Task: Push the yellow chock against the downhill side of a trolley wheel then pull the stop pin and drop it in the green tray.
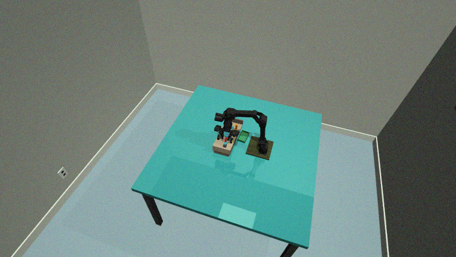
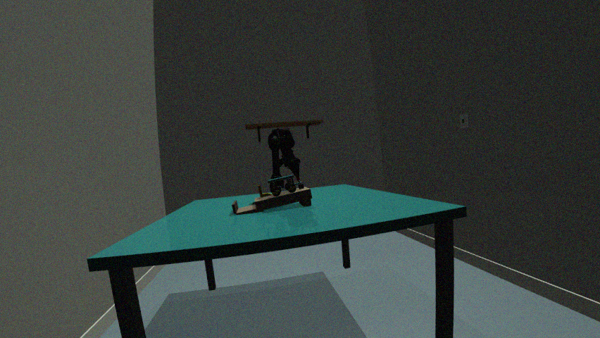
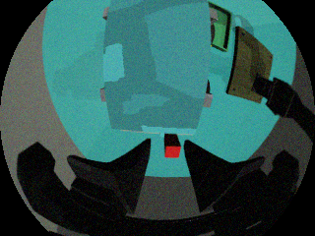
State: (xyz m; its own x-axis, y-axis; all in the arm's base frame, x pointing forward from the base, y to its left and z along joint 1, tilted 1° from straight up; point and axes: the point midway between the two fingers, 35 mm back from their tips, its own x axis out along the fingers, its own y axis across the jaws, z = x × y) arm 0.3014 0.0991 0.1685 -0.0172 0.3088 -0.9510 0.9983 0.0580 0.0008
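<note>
The red-headed stop pin is 20 mm below my gripper tip and 10 mm to the left of it. From my gripper tip the other things lie so: ramp (100 mm below, 90 mm to the right, 20 mm ahead); yellow chock (190 mm to the right, 70 mm below, 20 mm behind); blue trolley (90 mm to the right, 40 mm below, 20 mm ahead).
</note>
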